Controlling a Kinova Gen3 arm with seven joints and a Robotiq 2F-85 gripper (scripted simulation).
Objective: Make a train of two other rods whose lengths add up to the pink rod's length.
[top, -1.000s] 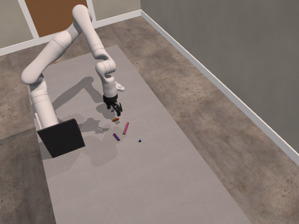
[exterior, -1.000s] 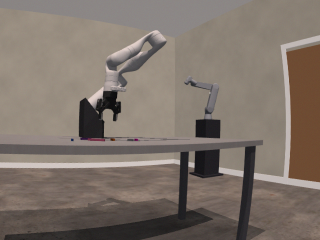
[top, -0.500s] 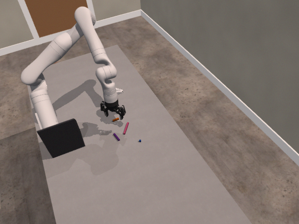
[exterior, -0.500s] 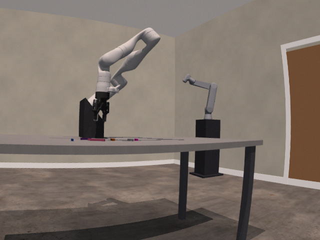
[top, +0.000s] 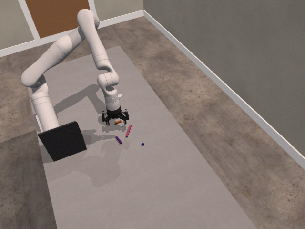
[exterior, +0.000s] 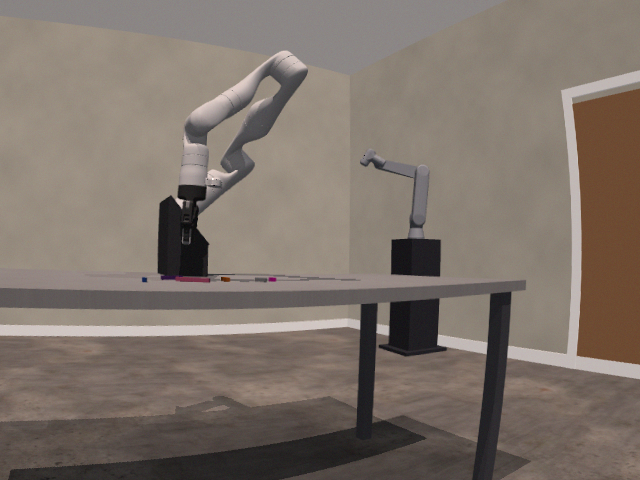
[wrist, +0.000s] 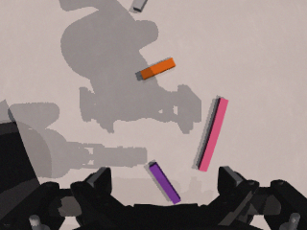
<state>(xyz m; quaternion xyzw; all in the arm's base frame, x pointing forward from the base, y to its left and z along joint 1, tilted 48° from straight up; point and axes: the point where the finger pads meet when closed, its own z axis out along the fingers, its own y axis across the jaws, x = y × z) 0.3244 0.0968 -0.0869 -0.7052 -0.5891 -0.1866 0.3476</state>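
The purple rod lies 10 mm behind my hand, 40 mm to the right of it and 90 mm below it. The rest, counted from my hand: orange rod (20 mm ahead, 100 mm to the left, 90 mm below); blue rod (110 mm ahead, 120 mm to the right, 90 mm below); pink rod (60 mm ahead, 90 mm below).
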